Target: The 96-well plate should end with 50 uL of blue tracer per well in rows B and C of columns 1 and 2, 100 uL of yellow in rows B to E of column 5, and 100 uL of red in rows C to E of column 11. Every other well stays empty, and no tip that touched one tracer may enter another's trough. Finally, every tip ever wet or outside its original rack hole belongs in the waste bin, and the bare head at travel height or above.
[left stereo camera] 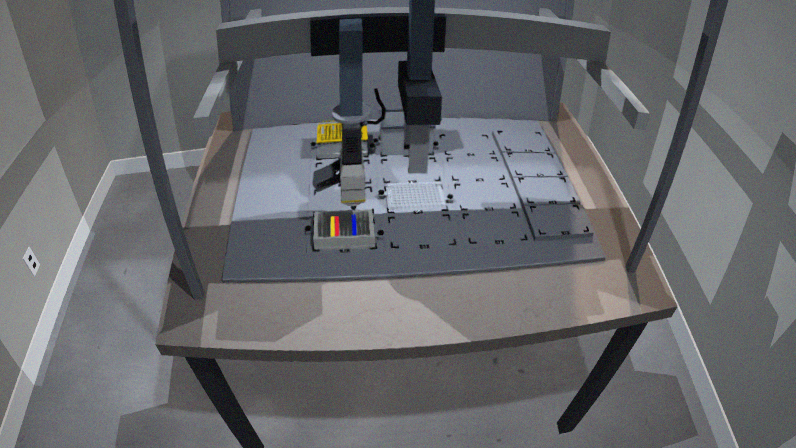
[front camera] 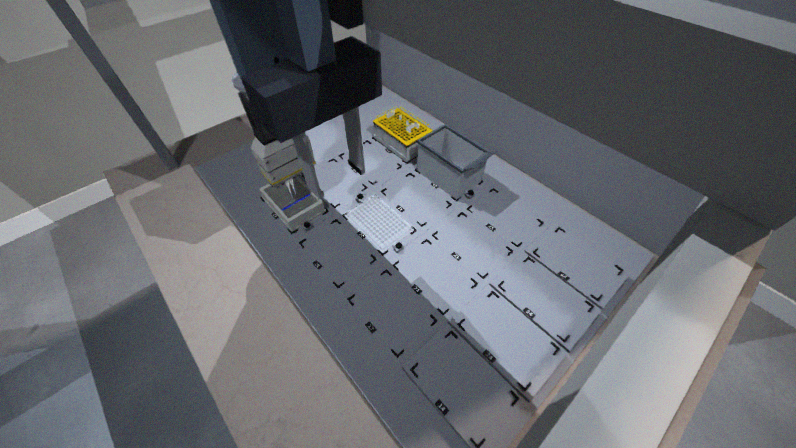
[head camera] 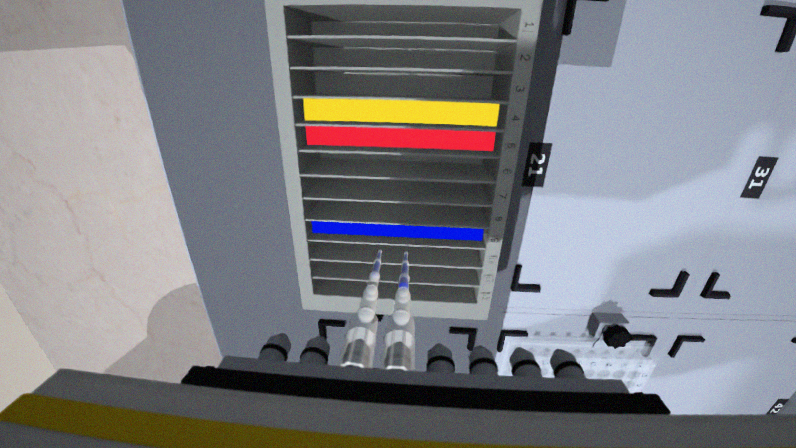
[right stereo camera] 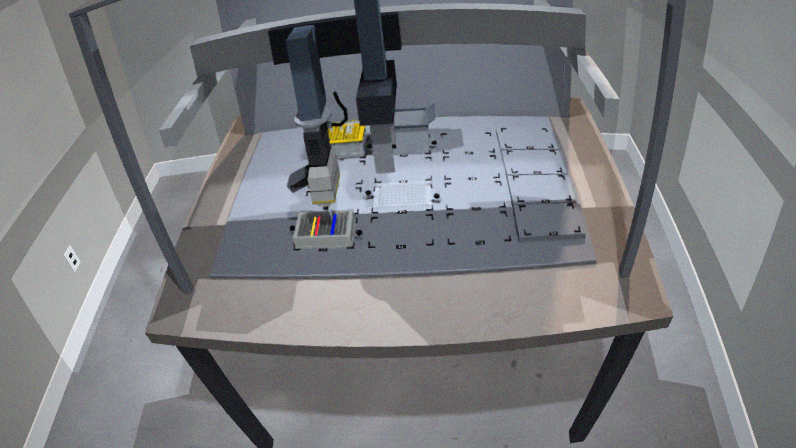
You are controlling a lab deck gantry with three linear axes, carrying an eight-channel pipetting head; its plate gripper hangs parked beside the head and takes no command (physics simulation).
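Note:
The pipetting head is over the grey reservoir. Two neighbouring middle channels carry tips, both with blue liquid inside; the other nozzles are bare. The tip ends show free, above the reservoir. Blue lies in trough 9, yellow in 4, red in 5. The clear plate shows no coloured wells. The parked plate gripper is open, holding nothing.
The yellow tip rack stands at the back left with some tips in it. The grey open waste bin stands beside it. Black knobs sit beside the plate and reservoir.

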